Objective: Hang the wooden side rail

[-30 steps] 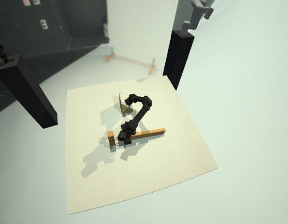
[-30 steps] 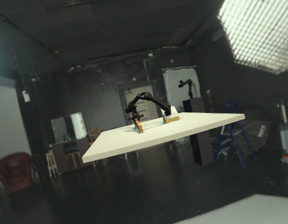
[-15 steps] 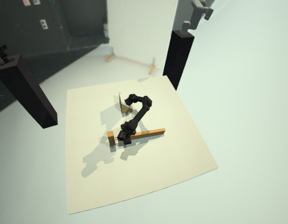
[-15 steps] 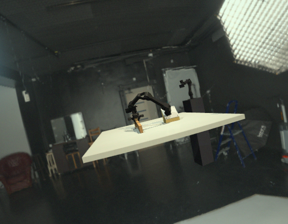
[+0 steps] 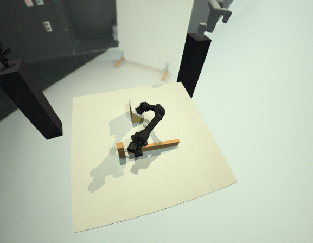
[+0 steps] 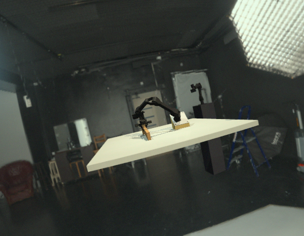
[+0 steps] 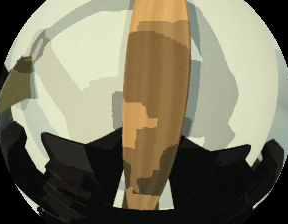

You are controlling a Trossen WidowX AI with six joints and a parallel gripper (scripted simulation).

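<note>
My gripper tip is 20 mm past the wooden headboard post, 120 mm to the left of it and 40 mm below it.
</note>
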